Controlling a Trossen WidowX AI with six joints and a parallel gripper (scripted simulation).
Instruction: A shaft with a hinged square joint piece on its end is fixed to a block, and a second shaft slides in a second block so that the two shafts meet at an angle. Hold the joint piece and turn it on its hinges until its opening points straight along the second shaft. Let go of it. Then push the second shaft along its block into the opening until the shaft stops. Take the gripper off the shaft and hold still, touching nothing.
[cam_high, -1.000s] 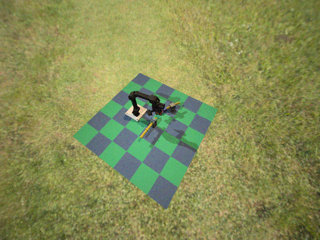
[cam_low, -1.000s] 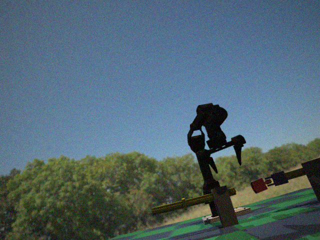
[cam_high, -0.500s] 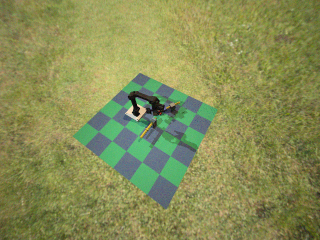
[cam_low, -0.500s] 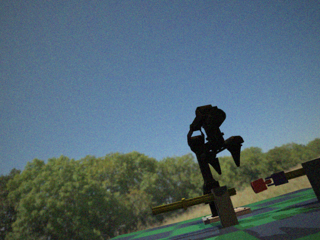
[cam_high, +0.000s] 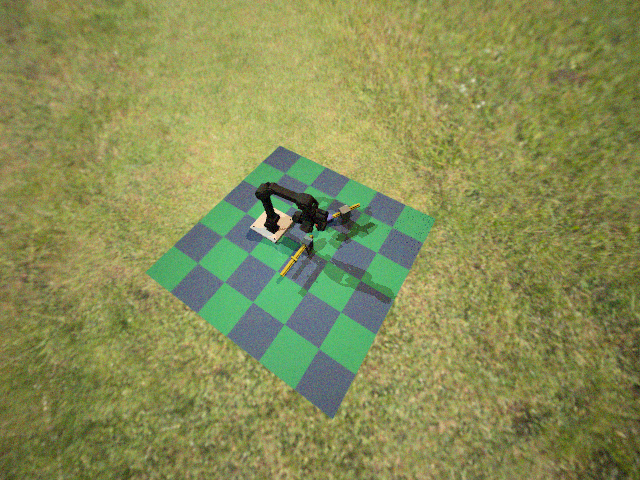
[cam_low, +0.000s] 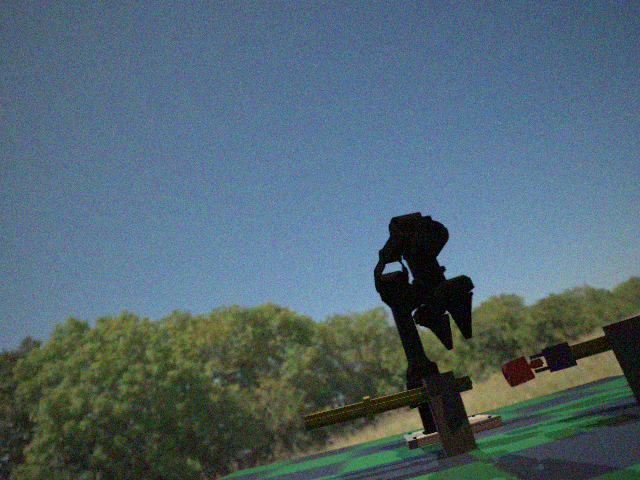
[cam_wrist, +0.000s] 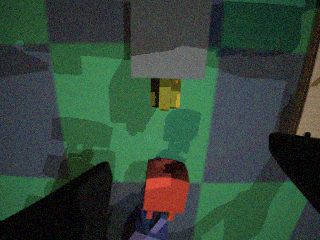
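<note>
Now: the red square joint piece 10 mm ahead of my gripper tip, 80 mm to the left of it and 70 mm below it.
</note>
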